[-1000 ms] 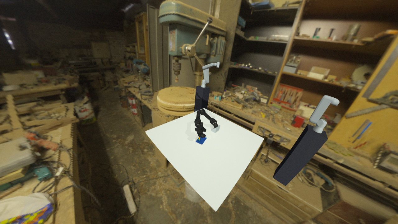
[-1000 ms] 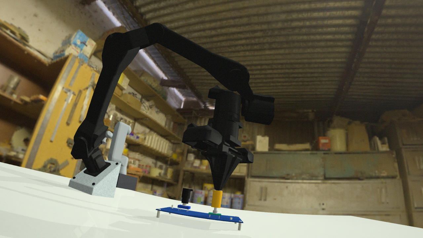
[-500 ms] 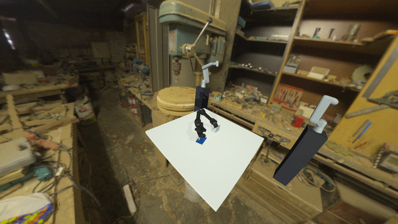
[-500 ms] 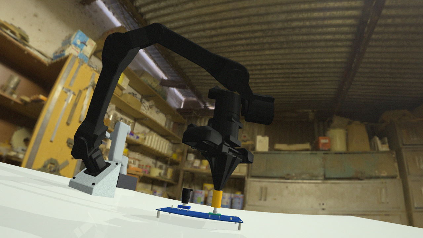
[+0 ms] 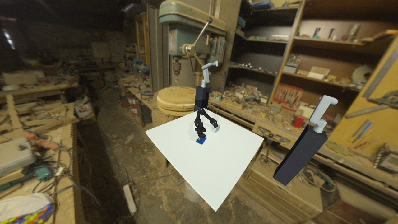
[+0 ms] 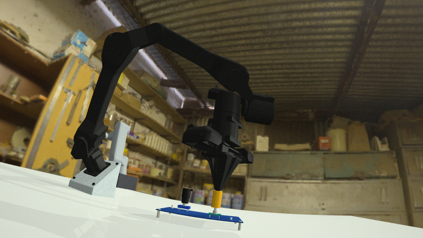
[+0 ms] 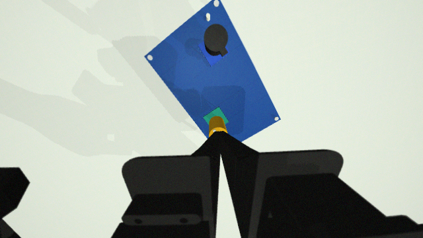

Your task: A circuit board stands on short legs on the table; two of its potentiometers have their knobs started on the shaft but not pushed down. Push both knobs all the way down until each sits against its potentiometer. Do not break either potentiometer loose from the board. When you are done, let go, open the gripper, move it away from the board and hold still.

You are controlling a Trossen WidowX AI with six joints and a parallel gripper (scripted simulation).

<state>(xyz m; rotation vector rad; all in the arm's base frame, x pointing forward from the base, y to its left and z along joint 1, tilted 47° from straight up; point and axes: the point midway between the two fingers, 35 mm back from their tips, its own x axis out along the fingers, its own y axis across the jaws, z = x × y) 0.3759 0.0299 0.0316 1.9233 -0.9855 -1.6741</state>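
The yellow knob is 10 mm below my gripper tip. Round my gripper tip: black knob: 80 mm behind, 20 mm to the left, 20 mm below.
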